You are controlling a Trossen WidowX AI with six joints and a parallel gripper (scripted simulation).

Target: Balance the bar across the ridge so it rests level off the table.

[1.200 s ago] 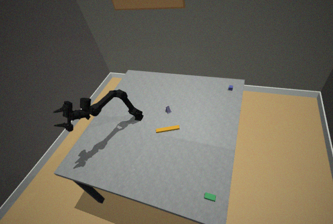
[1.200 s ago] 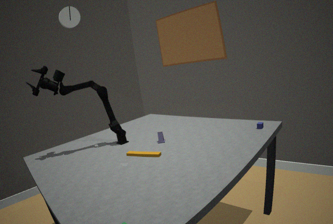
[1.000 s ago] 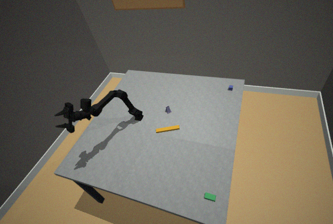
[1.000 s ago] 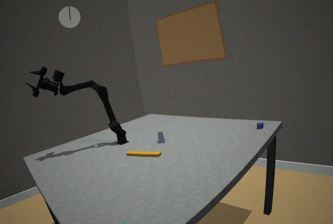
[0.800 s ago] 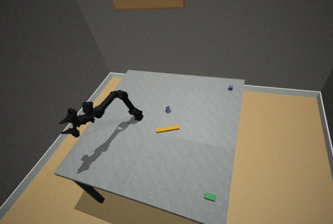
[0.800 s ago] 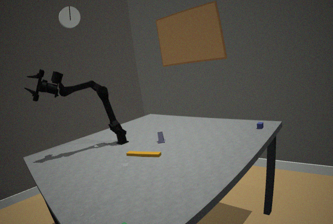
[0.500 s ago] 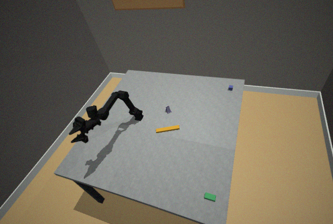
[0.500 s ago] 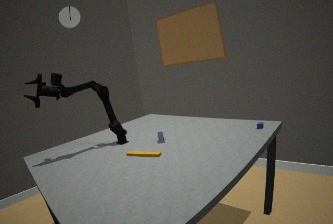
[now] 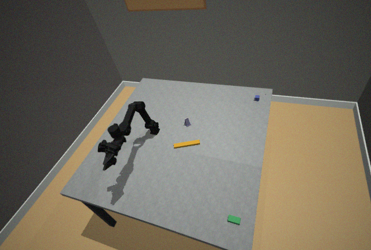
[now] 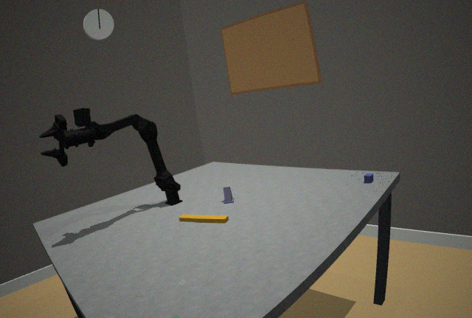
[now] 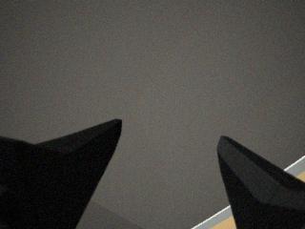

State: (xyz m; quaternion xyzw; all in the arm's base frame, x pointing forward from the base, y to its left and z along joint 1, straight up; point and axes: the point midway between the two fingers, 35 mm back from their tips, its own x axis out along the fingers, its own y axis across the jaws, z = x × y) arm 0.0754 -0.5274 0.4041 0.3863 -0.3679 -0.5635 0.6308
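Now: gripper tip 490 mm to the right of the orange bar, 400 mm above it and 230 mm short of it. Also, from my gripper tip: blue cube (1060 mm to the left, 660 mm ahead, 390 mm below); flat green block (660 mm ahead, 400 mm below, 60 mm to the left).
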